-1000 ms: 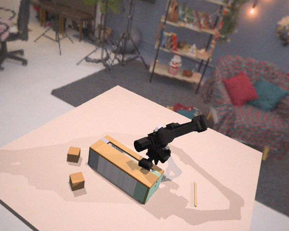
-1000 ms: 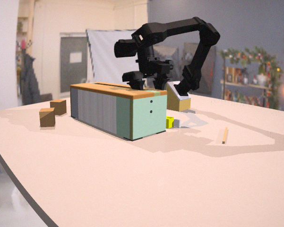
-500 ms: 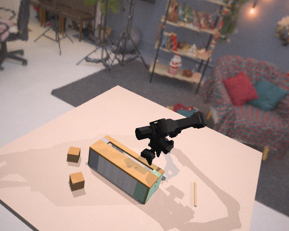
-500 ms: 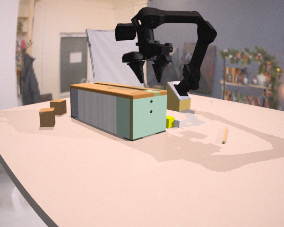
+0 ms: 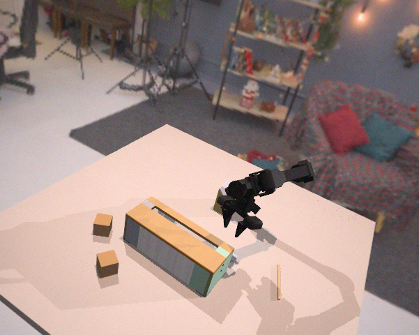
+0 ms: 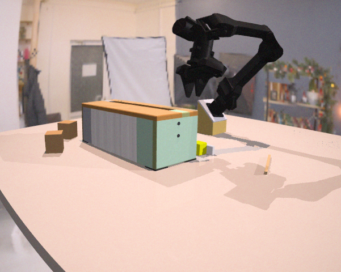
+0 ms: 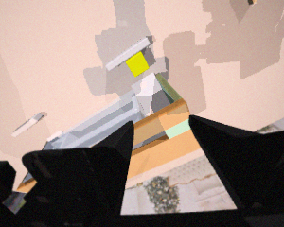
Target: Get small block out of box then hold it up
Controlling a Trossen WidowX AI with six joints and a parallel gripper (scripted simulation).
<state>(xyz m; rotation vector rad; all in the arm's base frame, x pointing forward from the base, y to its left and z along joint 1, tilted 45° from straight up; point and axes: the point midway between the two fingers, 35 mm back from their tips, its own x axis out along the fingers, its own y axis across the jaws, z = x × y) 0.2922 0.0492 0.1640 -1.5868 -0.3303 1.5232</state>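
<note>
Now: the yellow block 15 cm below my gripper tip, 3 cm behind it and 1 cm to the left of it. Round my gripper tip: thin wooden stick: 22 cm to the left, 16 cm below, 8 cm behind; then box: 15 cm to the right, 10 cm below, 6 cm ahead.
</note>
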